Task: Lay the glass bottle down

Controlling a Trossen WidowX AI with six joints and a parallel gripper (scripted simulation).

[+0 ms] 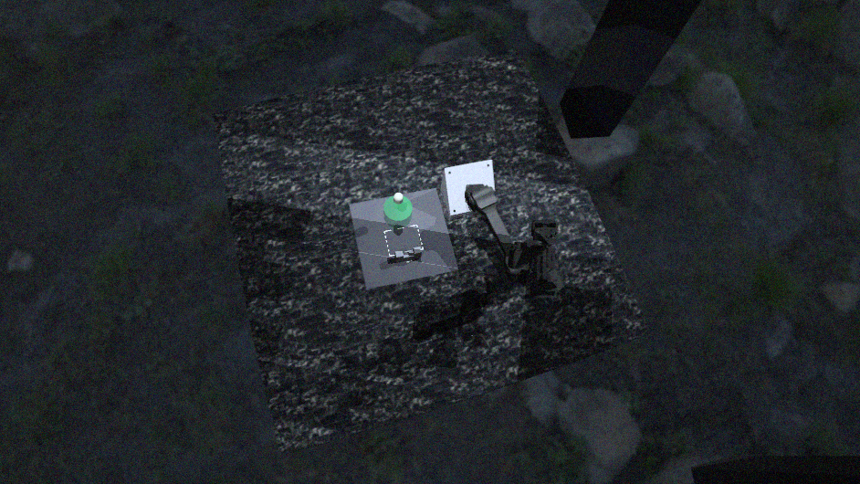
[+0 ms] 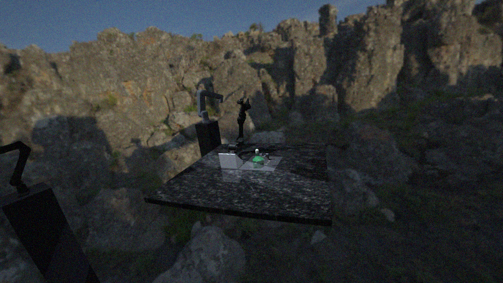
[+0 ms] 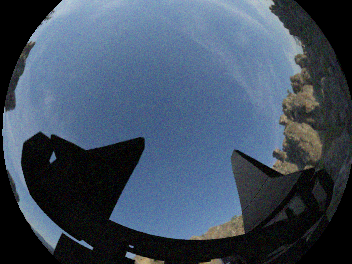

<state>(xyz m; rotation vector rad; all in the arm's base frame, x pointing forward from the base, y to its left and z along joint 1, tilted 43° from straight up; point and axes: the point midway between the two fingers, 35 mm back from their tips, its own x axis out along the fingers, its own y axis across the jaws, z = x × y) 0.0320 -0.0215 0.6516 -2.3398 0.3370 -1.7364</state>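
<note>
The green glass bottle is 28 cm ahead of my gripper tip, 42 cm to the right of it and 50 cm below it. Round my gripper tip: grey mat (28 cm ahead, 34 cm to the right, 59 cm below).
</note>
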